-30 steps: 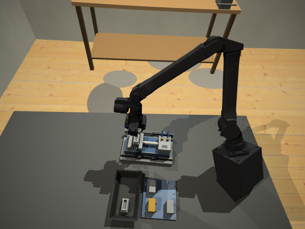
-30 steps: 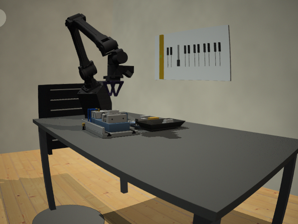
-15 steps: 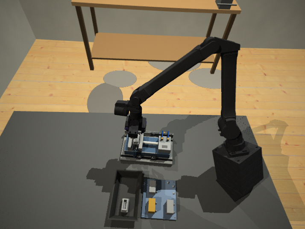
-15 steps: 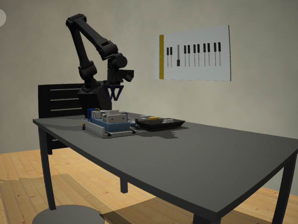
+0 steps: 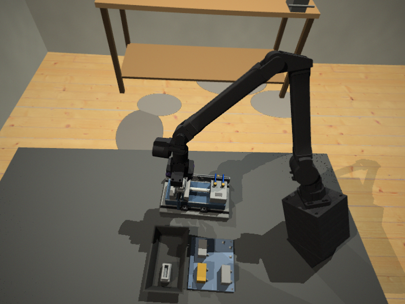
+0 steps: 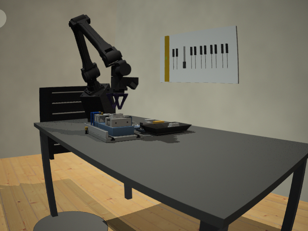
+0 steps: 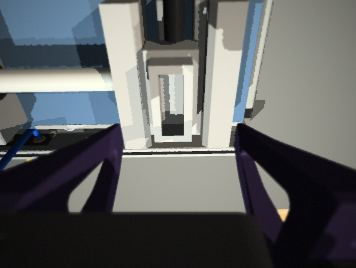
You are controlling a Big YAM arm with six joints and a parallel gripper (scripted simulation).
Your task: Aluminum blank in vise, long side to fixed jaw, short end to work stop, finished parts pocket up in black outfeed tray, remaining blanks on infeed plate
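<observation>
My hand is 30 mm past the moving jaw, 10 mm to the right of it and 70 mm above it. From my hand the other things lie so: fixed jaw: 30 mm ahead, 70 mm below; work stop rod: 10 mm ahead, 50 mm to the left, 60 mm below; vise: 70 mm behind, 20 mm to the left, 110 mm below.
</observation>
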